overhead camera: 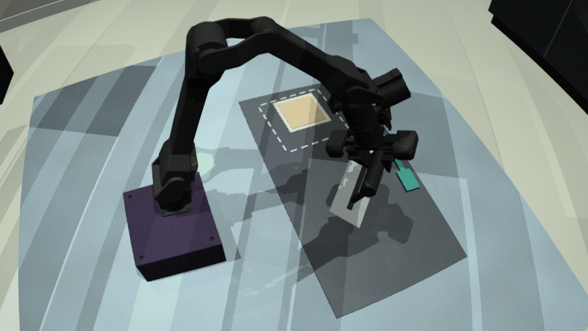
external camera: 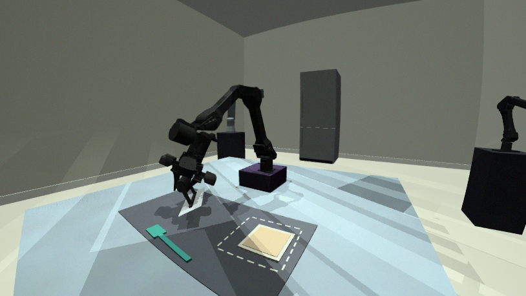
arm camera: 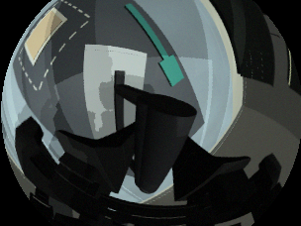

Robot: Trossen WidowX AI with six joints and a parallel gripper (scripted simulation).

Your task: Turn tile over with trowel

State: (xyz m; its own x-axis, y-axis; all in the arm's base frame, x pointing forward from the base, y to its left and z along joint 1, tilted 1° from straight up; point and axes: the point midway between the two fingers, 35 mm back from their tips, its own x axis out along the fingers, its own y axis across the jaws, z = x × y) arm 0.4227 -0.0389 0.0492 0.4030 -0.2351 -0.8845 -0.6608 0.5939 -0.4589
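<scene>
The trowel is 20 mm to the left of my gripper tip and 20 mm behind it. From my gripper tip the other things lie so: teal tool 100 mm ahead, 90 mm below, 70 mm to the left; then tile 300 mm to the left, 90 mm below, 80 mm behind.
</scene>
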